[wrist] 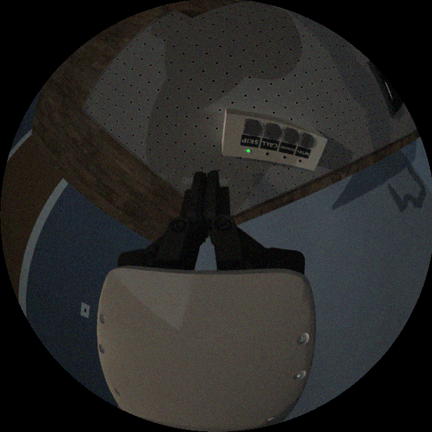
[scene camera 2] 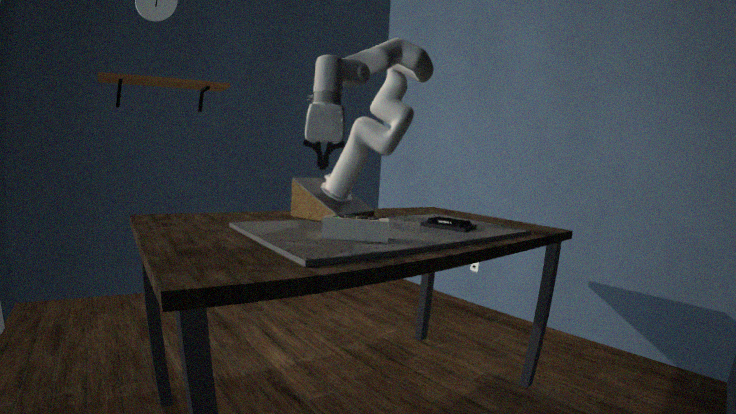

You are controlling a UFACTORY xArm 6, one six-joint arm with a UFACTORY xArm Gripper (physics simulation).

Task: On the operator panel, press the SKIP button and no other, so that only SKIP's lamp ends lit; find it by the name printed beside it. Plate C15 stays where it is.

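Seen in the pictures: gripper, between the fingertips: (scene camera 2: 322,169); arm's base, origin of its link: (scene camera 2: 335,193).
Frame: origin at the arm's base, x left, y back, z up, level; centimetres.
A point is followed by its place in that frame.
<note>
The operator panel (scene camera 2: 355,229) {x -25.7, y -44.8, z -4.7 cm} (wrist: 232,135) is a pale box on the perforated board. In the wrist view it has a row of grey round buttons with printed names: the SKIP button (wrist: 253,127), the CALL button (wrist: 272,131), a third button (wrist: 291,134) and the RETRY button (wrist: 308,139). SKIP's lamp (wrist: 248,150) is lit green; the other lamps are dark. My gripper (scene camera 2: 322,167) {x -30.3, y -35.5, z 9.5 cm} (wrist: 209,185) is shut and empty, well above the board and off to the panel's SKIP end. A black plate (scene camera 2: 449,222) {x 15.2, y -42.7, z -5.3 cm} (wrist: 392,92) lies on the board; its print is not readable.
The perforated grey board (scene camera 2: 277,242) {x -45.3, y -40.4, z -7.5 cm} (wrist: 125,90) lies on the wooden table (scene camera 2: 169,257) {x -72.2, y -42.2, z -8.8 cm} (wrist: 70,135). A wedge-shaped block (scene camera 2: 308,201) {x -13.3, y -2.2, z -2.6 cm} stands behind the panel near the arm's base. A wall shelf (scene camera 2: 162,80) is at the back left.
</note>
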